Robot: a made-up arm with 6 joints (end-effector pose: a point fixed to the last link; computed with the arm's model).
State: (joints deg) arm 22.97 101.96 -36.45 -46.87 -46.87 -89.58
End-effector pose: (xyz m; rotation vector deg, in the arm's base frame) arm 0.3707 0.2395 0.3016 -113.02 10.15 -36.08
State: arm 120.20 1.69 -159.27 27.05 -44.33 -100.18
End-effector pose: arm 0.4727 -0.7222 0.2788 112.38 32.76 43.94
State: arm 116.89 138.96 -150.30 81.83 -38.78 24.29
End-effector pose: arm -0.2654 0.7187 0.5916 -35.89 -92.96 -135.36
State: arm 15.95 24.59 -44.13 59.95 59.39 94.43
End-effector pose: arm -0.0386 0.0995 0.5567 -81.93 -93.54 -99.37
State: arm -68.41 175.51 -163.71 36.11 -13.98 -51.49
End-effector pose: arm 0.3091 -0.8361 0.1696 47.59 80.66 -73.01
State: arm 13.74 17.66 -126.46 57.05 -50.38 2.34
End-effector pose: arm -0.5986 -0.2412 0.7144 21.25 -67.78 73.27
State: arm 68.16 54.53 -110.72 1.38 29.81 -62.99
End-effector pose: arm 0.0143 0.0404 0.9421 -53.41 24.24 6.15
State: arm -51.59 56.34 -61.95 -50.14 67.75 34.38
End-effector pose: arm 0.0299 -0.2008 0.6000 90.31 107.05 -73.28
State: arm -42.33 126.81 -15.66 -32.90 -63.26 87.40
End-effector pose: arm 0.2933 -0.1736 0.1104 107.80 87.46 48.12
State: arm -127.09 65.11 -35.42 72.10 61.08 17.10
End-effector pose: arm -0.0317 -0.2391 0.4458 120.62 -0.59 39.27
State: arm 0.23 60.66 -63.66 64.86 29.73 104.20
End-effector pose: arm 0.2678 0.0652 0.6603 -118.54 -41.59 -114.00
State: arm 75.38 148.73 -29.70 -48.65 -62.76 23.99
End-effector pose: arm -0.0032 0.3648 -0.0189 114.17 -114.60 -73.48
